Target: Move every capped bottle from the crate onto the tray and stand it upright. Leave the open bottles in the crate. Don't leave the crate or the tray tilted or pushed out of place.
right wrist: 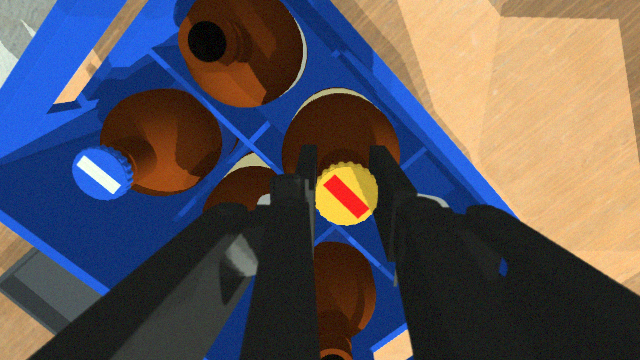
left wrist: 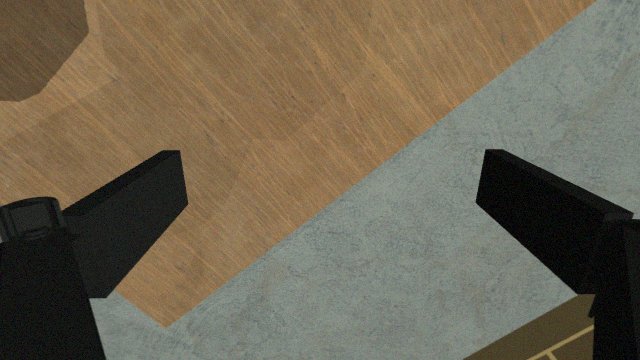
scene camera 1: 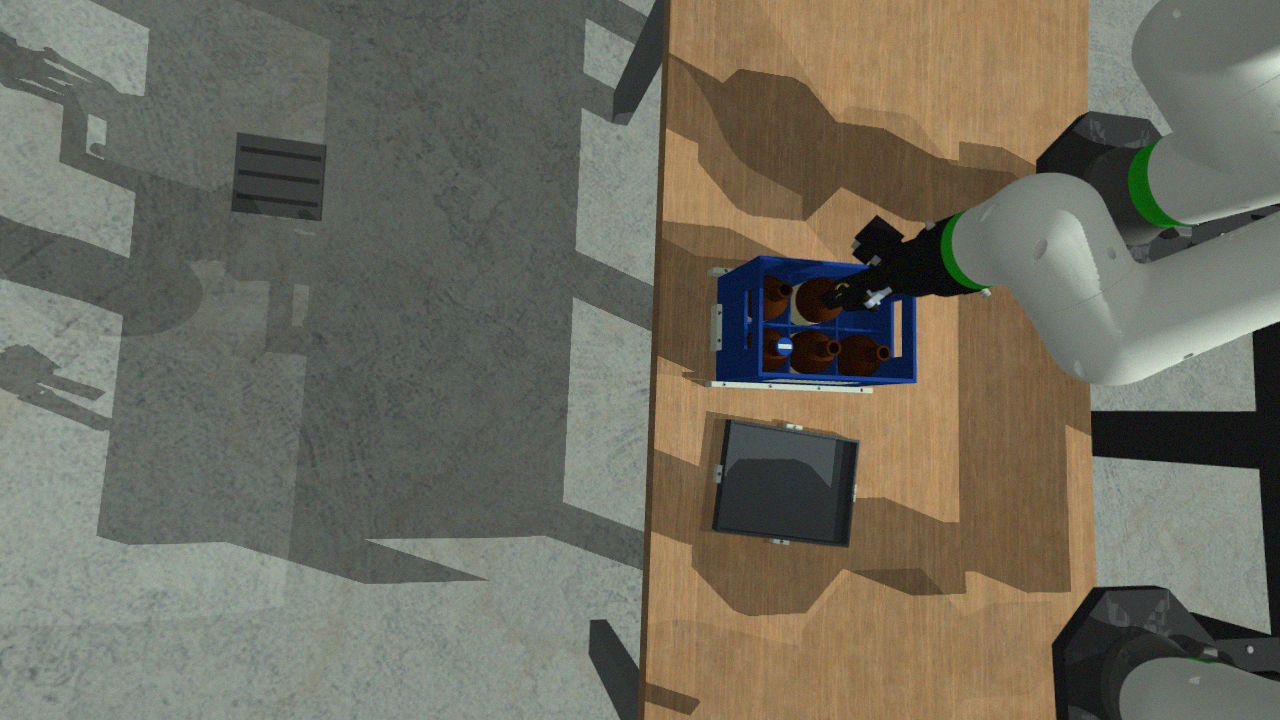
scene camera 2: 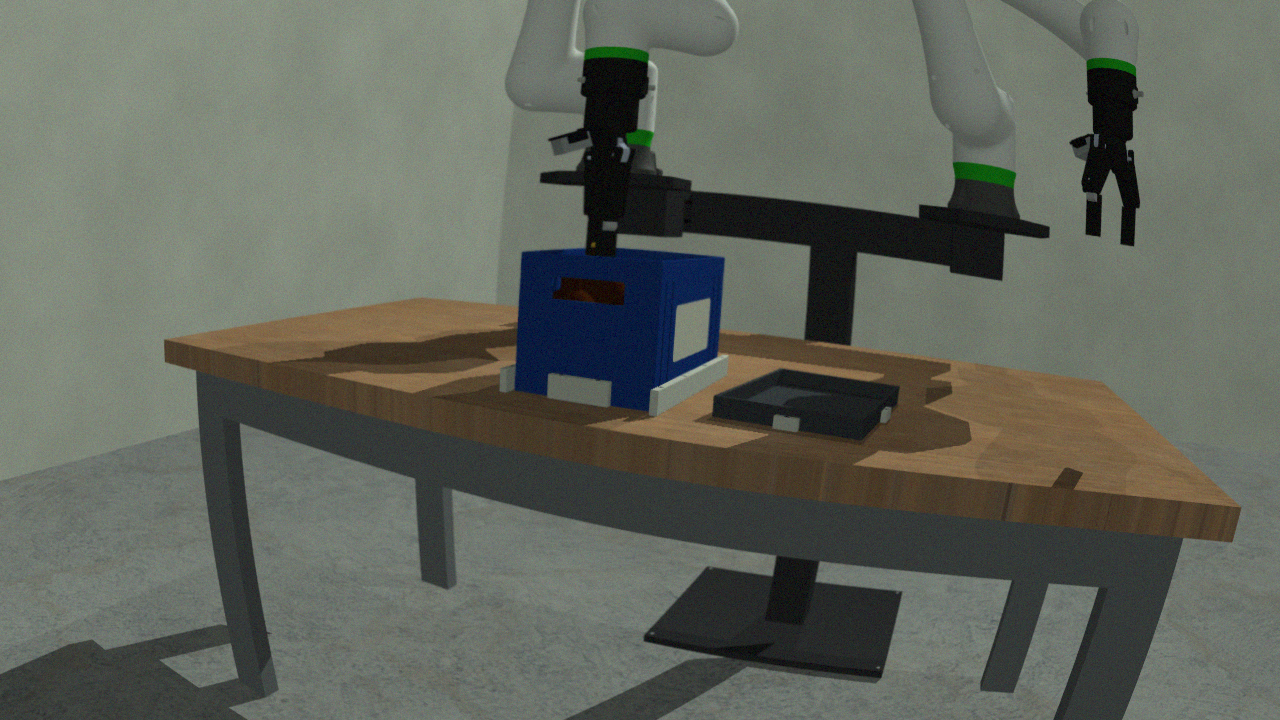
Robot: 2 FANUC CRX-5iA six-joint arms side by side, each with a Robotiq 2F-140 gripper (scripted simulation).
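My left gripper [scene camera 2: 1110, 240] also appears in the left wrist view [left wrist: 333, 177]; my right gripper [scene camera 2: 599, 268] is visible. The blue crate [scene camera 2: 669, 325] appears in scene camera 1 [scene camera 1: 734, 363] and in the right wrist view [right wrist: 100, 242]; in the left wrist view it is out of frame. The dark tray [scene camera 1: 779, 483] is visible in scene camera 2 as well [scene camera 2: 771, 394]; it is out of frame in the left wrist view.
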